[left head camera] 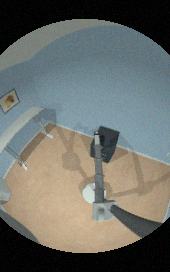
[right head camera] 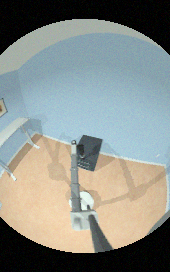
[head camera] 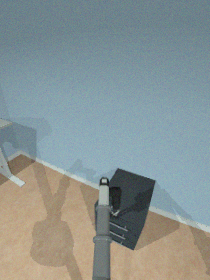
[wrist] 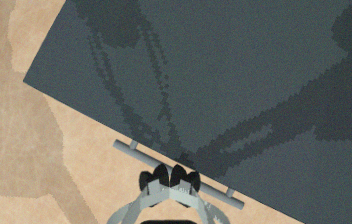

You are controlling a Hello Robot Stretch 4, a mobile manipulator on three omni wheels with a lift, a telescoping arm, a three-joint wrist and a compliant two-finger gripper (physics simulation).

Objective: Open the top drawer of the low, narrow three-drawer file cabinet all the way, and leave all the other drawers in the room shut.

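Seen in the pictures: gripper, fingertip midpoint: (right head camera: 81,158) (head camera: 114,218) (wrist: 169,177); robot's base at its link origin: (left head camera: 93,192) (right head camera: 81,201).
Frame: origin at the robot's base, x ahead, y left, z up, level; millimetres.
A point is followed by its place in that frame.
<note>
The low dark file cabinet (head camera: 137,186) {x 998, y -324, z 493 mm} (left head camera: 110,135) {x 971, y -318, z 492 mm} (right head camera: 95,144) {x 947, y -361, z 493 mm} (wrist: 240,55) {x 817, y -160, z 493 mm} stands against the blue wall. Its drawer front, partly hidden by the arm, shows grey bar handles and looks flush, with no drawer seen pulled out. In the wrist view the top handle (wrist: 145,158) {x 689, y -51, z 405 mm} runs slantwise along the cabinet's front edge, with its middle behind the fingertips. My gripper (head camera: 115,214) {x 681, y -87, z 474 mm} (wrist: 169,177) {x 681, y -87, z 474 mm} is shut, its black fingertips together, with nothing seen between them. It points down over the handle; whether it touches the bar I cannot tell.
A white table (head camera: 5,123) {x 1449, y 1170, z 923 mm} (left head camera: 21,124) {x 937, y 1433, z 923 mm} (right head camera: 14,129) {x 1093, y 1316, z 921 mm} with splayed legs stands along the left wall. My telescoping arm (head camera: 102,250) {x 307, y -1, z 897 mm} (left head camera: 99,175) {x 198, y -3, z 908 mm} (right head camera: 75,182) {x 220, y -12, z 897 mm} reaches toward the cabinet. Arm shadows fall on the floor and the cabinet top. A framed picture (left head camera: 9,101) {x 1331, y 2016, z 1451 mm} hangs at left.
</note>
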